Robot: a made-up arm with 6 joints.
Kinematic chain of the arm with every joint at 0, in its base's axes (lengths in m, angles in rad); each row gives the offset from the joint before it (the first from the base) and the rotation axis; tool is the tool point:
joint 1: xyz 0 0 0.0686 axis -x
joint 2: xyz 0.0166 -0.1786 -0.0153 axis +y
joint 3: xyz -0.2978 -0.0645 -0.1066 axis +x
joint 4: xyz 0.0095 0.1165 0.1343 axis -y
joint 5: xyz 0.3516 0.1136 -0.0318 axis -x
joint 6: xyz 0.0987 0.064 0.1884 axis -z
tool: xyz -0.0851 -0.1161 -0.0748
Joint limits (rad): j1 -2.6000..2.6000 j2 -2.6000..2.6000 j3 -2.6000..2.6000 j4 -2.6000..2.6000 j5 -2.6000..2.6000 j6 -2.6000..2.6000
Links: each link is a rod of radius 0.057 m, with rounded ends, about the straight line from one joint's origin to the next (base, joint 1, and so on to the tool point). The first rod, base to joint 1, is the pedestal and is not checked.
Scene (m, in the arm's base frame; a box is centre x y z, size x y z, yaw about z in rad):
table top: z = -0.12
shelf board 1: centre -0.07 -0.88 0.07 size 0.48 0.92 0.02 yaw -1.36
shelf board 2: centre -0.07 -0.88 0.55 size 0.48 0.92 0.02 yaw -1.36
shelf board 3: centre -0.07 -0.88 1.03 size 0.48 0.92 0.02 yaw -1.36
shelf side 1: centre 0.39 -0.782 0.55 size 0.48 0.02 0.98 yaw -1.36
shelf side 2: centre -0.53 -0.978 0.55 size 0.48 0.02 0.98 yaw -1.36
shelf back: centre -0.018 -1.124 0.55 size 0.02 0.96 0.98 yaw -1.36
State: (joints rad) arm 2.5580 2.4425 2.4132 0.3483 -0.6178 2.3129
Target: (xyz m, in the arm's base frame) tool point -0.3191 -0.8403 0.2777
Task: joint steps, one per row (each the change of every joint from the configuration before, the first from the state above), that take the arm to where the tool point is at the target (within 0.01 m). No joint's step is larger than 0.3 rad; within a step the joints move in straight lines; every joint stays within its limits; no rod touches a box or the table.
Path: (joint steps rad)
1: -0.2809 -0.0215 0.0267 0.0099 -0.2125 0.0410
2: -0.2808 -0.0215 0.0267 0.0098 -0.2125 0.0410
3: -0.2809 -0.0216 0.0267 0.0099 -0.2124 0.0410
4: -0.2808 -0.0215 0.0266 0.0098 -0.2125 0.0411
5: -0.2809 -0.0215 0.0267 0.0099 -0.2125 0.0410
6: -0.2808 -0.0215 0.0267 0.0099 -0.2125 0.0410
7: -0.2809 -0.0216 0.0267 0.0098 -0.2125 0.0410
8: -0.0557 -0.1292 -0.0102 0.0440 0.2903 0.0000
9: -0.0557 -0.1293 -0.0102 0.0441 0.2902 0.0000
10: -0.0558 -0.1293 -0.0102 0.0440 0.2902 0.0000
11: -0.0557 -0.1293 -0.0102 0.0440 0.2902 0.0000
12: -0.0558 -0.1292 -0.0103 0.0440 0.2902 0.0000
13: -0.0557 -0.1293 -0.0102 0.0440 0.2902 0.0000

